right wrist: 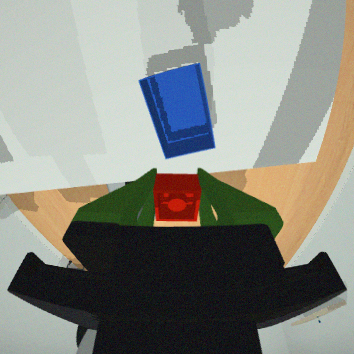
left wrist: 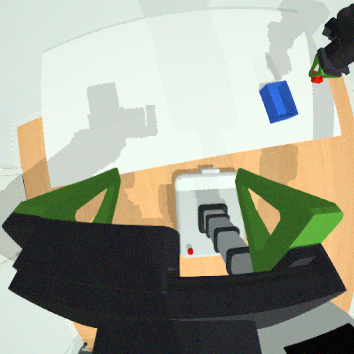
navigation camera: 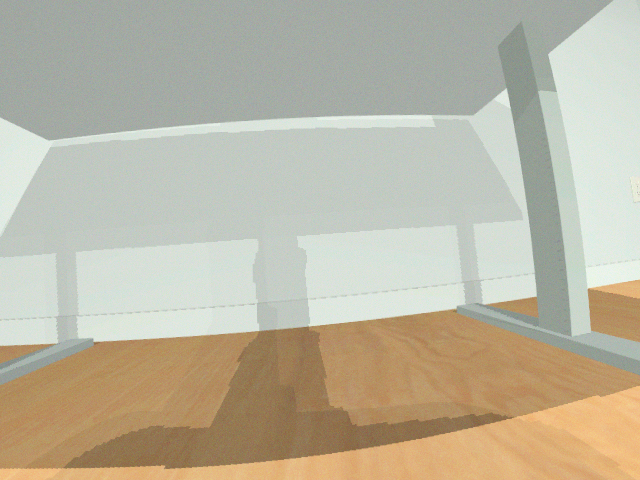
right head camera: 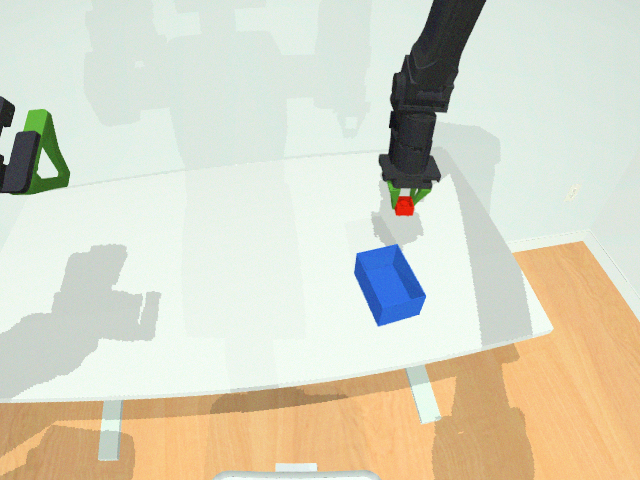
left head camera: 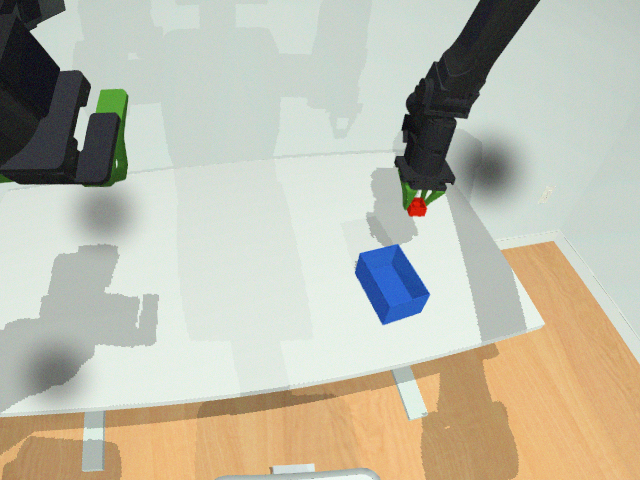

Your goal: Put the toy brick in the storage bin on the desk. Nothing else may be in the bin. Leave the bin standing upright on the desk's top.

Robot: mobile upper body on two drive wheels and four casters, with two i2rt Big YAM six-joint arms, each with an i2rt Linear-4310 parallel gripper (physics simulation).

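Frame: origin at the left arm's base, x back, y up, z left, level; metres.
Seen in the pictures: left gripper, fingertip midpoint: (left wrist: 177, 173) (right head camera: 28, 180) (left head camera: 73, 172); right gripper, fingertip midpoint: (right wrist: 176, 174) (left wrist: 312, 75) (right head camera: 401, 207) (left head camera: 412, 208).
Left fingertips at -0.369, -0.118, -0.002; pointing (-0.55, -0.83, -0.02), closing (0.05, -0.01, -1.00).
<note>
Offsets run from my left fingertips to a thing's top centre, as dx, dy, dz. "spot": to the spot under its first point. Level surfaces: height alone.
The red toy brick @[-0.276, -0.280, -0.446] (left head camera: 417, 207) (right head camera: 404, 206) (left wrist: 316, 77) (right wrist: 177, 199) is held between the fingertips of my right gripper (left head camera: 416, 202) (right head camera: 403, 200) (right wrist: 176, 174), which is shut on it above the desk. The blue storage bin @[-0.279, -0.497, -0.453] (left head camera: 391, 284) (right head camera: 388, 285) (left wrist: 278, 101) (right wrist: 181, 105) stands upright on the white desk @[dy -0.572] (left head camera: 248, 258) (right head camera: 248, 258) (left wrist: 200, 90) (right wrist: 115, 100); no object shows inside it. In both head views the brick appears above the bin in the picture, apart from it. My left gripper (left wrist: 177, 173) is open and empty, far to the left of the bin.
The robot's white base (left wrist: 200, 182) shows below the desk edge in the left wrist view. A desk leg @[spot: -0.470, -1.009, -0.663] (navigation camera: 555, 206) rises at the right in the navigation view, with foot bars (navigation camera: 516, 322) on the wood floor. A wall stands beyond the desk.
</note>
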